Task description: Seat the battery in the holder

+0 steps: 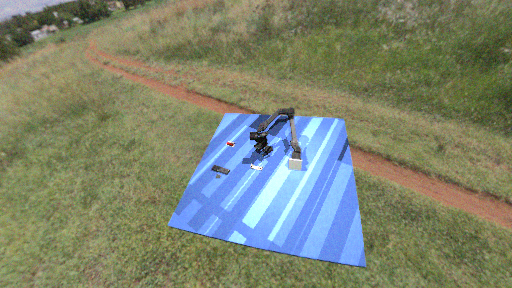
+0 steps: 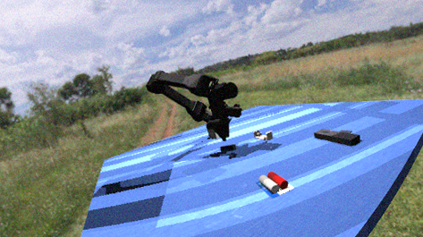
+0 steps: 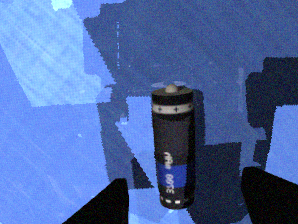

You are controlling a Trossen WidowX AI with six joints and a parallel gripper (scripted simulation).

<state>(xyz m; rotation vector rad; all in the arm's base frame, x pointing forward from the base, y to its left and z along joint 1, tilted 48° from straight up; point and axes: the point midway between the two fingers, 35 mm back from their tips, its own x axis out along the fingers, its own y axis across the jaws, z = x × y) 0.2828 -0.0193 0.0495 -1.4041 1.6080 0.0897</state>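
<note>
Right now my gripper tip is 40 mm above the battery. From my gripper tip the other things lie so: blister card (360 mm ahead, 40 mm to the right, 40 mm below).
</note>
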